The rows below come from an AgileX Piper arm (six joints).
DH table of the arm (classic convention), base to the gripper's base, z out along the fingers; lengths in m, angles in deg. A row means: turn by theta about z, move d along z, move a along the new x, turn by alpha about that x. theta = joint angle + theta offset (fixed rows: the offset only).
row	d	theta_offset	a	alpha
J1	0.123	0	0	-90
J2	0	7.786	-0.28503	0
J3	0	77.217	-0.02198	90
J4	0.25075	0	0	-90
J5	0	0	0	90
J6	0.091	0	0	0
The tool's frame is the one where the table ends.
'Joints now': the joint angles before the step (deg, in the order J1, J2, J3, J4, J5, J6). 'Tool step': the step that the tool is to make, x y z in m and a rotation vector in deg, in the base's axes. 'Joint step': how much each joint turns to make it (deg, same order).
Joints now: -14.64 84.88 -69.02 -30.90 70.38 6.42
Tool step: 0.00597 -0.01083 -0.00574 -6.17 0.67 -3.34
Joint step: 0.00 2.30 0.09 -7.32 -0.14 5.97
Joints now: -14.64 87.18 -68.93 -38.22 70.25 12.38
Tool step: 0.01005 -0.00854 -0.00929 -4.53 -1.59 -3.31
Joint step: 0.00 2.81 0.03 -5.56 -1.41 7.26
